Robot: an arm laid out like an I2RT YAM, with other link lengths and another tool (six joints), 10 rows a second.
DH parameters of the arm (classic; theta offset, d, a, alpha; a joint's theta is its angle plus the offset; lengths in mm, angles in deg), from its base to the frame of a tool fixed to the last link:
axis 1: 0 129.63 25 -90
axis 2: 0 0 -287.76 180
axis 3: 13.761 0 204.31 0
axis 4: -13.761 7.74 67.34 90
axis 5: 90 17.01 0 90
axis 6: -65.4 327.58 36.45 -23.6
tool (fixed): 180 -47.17 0 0
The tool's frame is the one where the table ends.
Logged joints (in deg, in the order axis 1, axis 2, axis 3, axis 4, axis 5, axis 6), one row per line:
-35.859, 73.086, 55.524, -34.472, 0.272, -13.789
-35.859, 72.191, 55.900, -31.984, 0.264, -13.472
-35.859, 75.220, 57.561, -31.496, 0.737, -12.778
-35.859, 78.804, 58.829, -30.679, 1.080, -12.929
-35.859, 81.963, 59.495, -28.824, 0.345, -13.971
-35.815, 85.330, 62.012, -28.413, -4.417, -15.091
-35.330, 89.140, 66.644, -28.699, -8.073, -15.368
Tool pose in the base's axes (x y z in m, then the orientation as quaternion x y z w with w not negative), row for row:
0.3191, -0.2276, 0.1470, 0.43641, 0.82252, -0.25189, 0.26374
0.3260, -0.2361, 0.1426, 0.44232, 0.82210, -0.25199, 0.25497
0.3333, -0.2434, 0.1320, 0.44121, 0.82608, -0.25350, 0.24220
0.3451, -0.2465, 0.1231, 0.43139, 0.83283, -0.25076, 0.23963
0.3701, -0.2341, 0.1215, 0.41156, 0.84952, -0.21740, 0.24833
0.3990, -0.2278, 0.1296, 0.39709, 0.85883, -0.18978, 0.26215
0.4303, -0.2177, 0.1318, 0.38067, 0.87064, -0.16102, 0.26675
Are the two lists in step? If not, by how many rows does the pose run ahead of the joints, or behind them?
The pose runs 1 row ahead of the joints: the pose in row i belongs to the joints in row i + 1.
